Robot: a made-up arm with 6 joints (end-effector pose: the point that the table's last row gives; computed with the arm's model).
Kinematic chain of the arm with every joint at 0, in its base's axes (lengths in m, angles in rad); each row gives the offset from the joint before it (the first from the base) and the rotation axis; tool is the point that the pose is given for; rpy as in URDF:
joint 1: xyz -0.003 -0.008 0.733 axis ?
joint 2: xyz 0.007 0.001 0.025 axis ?
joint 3: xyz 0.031 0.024 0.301 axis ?
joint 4: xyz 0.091 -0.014 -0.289 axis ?
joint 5: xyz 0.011 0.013 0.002 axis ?
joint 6: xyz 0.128 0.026 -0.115 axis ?
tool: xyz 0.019 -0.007 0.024 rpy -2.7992 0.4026 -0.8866
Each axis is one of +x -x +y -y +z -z.
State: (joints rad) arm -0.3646 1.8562 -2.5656 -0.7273 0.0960 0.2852
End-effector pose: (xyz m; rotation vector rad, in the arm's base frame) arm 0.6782 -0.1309 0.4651 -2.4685 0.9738 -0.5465
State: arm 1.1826 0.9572 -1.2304 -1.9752 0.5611 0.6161
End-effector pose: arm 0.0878 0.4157 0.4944 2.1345 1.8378 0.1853
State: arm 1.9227 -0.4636 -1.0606 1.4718 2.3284 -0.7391
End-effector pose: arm -0.2449 0.1552 1.1475 0.3544 1.6601 -2.5338
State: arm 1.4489 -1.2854 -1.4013 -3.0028 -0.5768 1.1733
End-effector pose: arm -0.0276 -0.0793 1.1011 -0.7998 -1.7939 -1.9708
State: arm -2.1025 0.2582 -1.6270 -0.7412 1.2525 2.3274
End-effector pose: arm -0.2687 -0.4704 0.9965 -1.8253 -1.3002 1.2642
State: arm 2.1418 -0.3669 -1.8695 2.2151 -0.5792 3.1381
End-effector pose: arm 0.0353 0.1880 1.2662 -0.9971 -1.3557 -0.6519
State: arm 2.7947 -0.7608 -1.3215 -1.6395 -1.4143 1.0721
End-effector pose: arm 0.0085 -0.1511 1.1371 1.3163 -1.6201 0.8743
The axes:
joint 1: +z
joint 2: +y
joint 3: +y
joint 4: -z
joint 5: +y
joint 6: -z

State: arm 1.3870 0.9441 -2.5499 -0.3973 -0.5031 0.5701
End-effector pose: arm 0.0001 0.5603 1.1658 -0.8078 -0.6940 -0.1490
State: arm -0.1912 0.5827 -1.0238 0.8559 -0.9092 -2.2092
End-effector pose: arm 0.4938 -0.1754 0.8713 2.4750 -0.0584 0.4862
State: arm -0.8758 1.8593 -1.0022 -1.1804 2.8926 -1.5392
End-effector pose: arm -0.0149 -0.1484 0.5033 1.2280 -0.6168 2.6677
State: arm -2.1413 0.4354 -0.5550 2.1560 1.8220 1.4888
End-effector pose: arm -0.1289 -0.3707 0.6574 1.8132 -0.3651 0.8213
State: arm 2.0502 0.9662 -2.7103 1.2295 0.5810 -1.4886
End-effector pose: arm -0.2780 0.6091 1.1468 -0.6364 -1.6292 0.4962
